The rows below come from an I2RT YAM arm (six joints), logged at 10 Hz.
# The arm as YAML. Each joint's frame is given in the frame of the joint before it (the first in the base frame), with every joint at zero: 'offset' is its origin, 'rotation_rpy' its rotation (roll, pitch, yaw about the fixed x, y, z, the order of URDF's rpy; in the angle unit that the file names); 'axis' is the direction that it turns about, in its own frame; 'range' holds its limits. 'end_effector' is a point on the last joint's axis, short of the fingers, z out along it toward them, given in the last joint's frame.
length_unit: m
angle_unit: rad
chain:
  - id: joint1
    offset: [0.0, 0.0, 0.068]
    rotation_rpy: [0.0, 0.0, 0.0]
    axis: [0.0, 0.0, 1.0]
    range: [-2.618, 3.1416]
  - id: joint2
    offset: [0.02, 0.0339, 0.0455]
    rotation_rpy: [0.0, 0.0, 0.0]
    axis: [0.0, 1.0, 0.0]
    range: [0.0, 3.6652]
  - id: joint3
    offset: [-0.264, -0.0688, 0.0]
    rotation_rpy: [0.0, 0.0, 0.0]
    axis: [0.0, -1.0, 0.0]
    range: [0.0, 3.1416]
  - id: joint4
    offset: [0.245, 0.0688, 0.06]
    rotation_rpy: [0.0, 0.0, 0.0]
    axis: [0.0, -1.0, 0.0]
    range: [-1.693, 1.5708]
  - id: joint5
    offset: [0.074, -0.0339, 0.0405]
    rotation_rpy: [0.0, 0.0, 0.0]
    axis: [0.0, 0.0, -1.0]
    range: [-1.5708, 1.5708]
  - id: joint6
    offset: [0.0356, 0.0, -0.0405]
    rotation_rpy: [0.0, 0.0, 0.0]
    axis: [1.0, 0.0, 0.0]
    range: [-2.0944, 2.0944]
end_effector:
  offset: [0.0, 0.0, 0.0]
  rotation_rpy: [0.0, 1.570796, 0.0]
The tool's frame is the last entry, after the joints.
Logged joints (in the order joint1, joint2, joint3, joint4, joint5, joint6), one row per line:
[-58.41, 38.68, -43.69, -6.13, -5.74, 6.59]
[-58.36, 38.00, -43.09, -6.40, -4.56, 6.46]
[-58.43, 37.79, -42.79, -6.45, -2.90, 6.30]
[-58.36, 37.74, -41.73, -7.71, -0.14, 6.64]
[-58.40, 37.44, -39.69, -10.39, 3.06, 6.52]
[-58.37, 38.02, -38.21, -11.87, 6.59, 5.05]
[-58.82, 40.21, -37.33, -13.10, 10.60, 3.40]
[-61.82, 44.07, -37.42, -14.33, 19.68, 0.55]
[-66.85, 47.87, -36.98, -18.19, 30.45, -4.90]
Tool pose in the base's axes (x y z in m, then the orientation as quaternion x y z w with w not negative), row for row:
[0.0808, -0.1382, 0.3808, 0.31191, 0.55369, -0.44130, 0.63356]
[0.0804, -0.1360, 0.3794, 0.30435, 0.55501, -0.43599, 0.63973]
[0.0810, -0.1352, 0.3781, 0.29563, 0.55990, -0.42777, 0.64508]
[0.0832, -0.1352, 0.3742, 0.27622, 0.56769, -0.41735, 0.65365]
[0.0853, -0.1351, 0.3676, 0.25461, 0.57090, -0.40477, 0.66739]
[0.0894, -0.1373, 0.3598, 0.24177, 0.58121, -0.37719, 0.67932]
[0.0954, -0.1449, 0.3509, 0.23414, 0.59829, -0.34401, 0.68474]
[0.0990, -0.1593, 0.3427, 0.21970, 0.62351, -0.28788, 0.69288]
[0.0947, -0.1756, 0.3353, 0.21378, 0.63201, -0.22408, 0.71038]
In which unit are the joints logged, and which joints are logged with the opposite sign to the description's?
The joints are logged in degrees. Opposite sign: joint3, joint4, joint5, joint6.
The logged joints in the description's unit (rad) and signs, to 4 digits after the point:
[-1.0194, 0.6751, 0.7625, 0.1070, 0.1002, -0.1150]
[-1.0186, 0.6632, 0.7521, 0.1117, 0.0796, -0.1127]
[-1.0198, 0.6596, 0.7468, 0.1126, 0.0506, -0.1100]
[-1.0186, 0.6587, 0.7283, 0.1346, 0.0024, -0.1159]
[-1.0193, 0.6535, 0.6927, 0.1813, -0.0534, -0.1138]
[-1.0187, 0.6636, 0.6669, 0.2072, -0.1150, -0.0881]
[-1.0266, 0.7018, 0.6515, 0.2286, -0.1850, -0.0593]
[-1.0790, 0.7692, 0.6531, 0.2501, -0.3435, -0.0096]
[-1.1668, 0.8355, 0.6454, 0.3175, -0.5315, 0.0855]

